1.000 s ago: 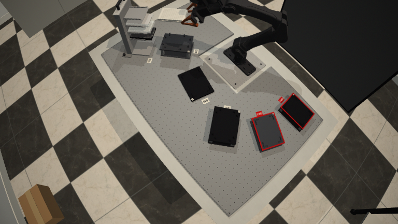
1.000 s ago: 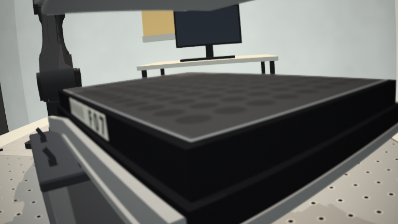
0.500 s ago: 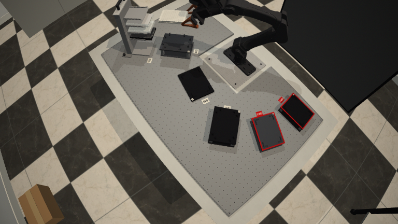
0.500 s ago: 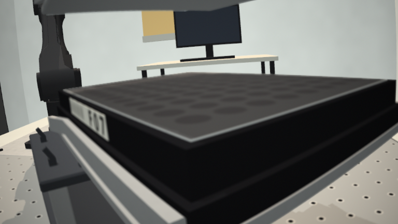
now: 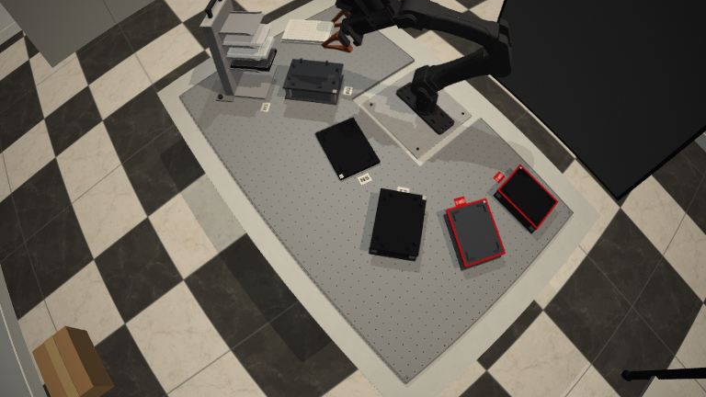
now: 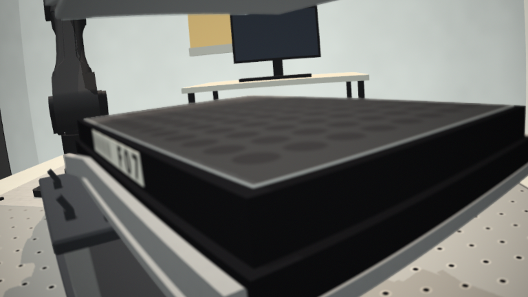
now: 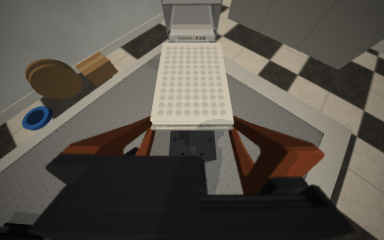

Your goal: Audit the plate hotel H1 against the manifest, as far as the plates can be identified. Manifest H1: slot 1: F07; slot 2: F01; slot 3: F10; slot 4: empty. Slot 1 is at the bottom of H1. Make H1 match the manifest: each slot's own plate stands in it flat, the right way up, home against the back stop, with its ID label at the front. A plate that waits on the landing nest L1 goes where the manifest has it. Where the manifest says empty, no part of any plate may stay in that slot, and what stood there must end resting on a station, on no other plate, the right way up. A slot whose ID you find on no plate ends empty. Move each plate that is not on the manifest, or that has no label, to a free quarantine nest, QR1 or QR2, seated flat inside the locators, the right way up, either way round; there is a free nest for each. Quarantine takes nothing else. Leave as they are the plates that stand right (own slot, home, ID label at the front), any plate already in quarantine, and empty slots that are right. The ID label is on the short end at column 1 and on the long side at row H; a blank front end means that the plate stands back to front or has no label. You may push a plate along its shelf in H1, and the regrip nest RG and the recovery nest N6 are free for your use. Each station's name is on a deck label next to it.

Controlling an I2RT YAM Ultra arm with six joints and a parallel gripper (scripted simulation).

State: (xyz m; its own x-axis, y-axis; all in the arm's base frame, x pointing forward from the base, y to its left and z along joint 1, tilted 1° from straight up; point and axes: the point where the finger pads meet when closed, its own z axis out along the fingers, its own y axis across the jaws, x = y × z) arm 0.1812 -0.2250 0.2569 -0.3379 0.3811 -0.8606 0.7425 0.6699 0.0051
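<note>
Right now my hand is 40 mm to the left of the white well plate, 40 mm short of it and 10 mm below it. The rest, counted from my hand: clear plate (180 mm to the right, 160 mm ahead, 70 mm below); black plate (180 mm to the right, 160 mm ahead, 130 mm below); regrip nest RG (190 mm below, 40 mm to the right, 40 mm ahead).
</note>
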